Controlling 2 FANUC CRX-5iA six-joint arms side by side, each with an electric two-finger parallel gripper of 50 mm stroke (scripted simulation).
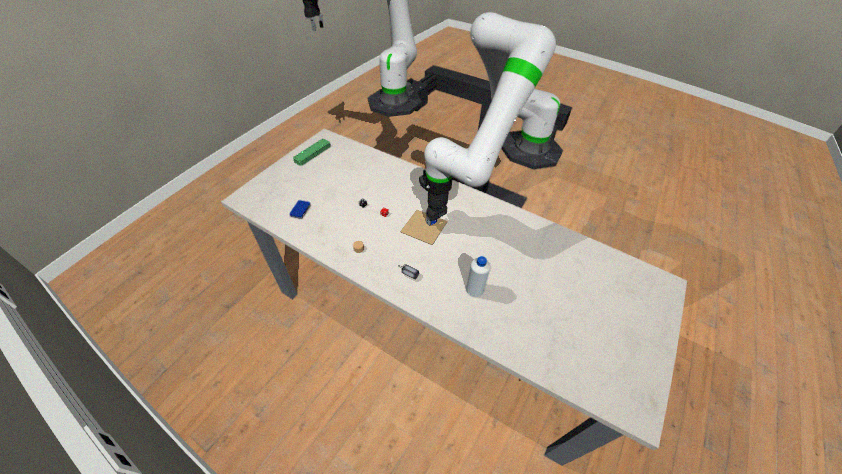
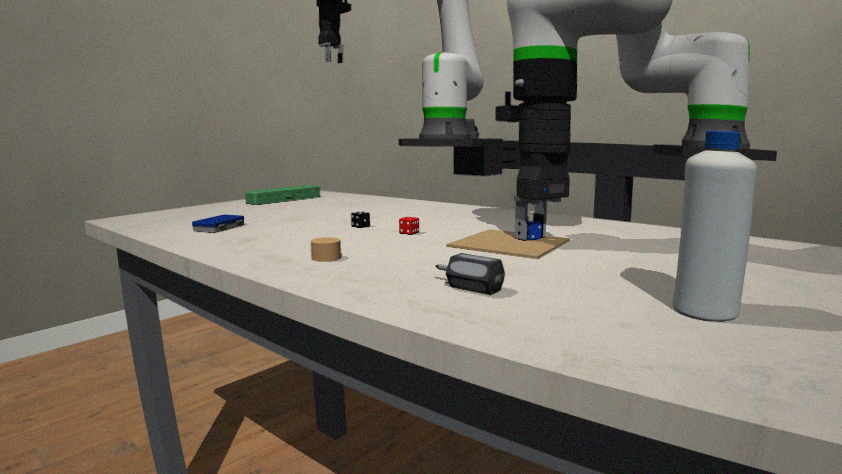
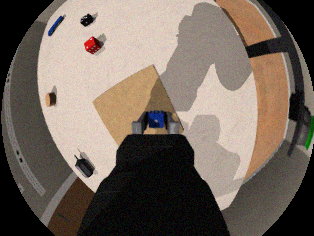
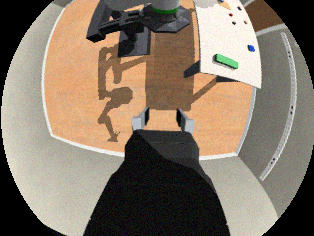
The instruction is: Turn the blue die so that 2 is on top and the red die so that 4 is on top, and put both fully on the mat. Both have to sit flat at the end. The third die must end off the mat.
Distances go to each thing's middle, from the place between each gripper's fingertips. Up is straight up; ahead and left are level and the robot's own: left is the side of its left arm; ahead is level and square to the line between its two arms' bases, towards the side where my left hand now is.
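There is a white bottle [image 2: 719, 188] 190 mm ahead of my left hand, 290 mm to the left of it and 60 mm above it. The dark screwdriver-like tool [image 2: 480, 274] is 260 mm ahead of that left hand, 60 mm to the left of it and 10 mm below it. As for the tan mat [image 2: 492, 241], my left gripper [image 2: 530, 237] is 40 mm short of it, 10 mm to the left of it and 20 mm above it.
The dark screwdriver-like tool is 1070 mm to the left of my right hand [image 2: 334, 62], 780 mm ahead of it and 420 mm below it. I find the tan mat 1000 mm to the left of my right hand, 560 mm ahead of it and 440 mm below it.
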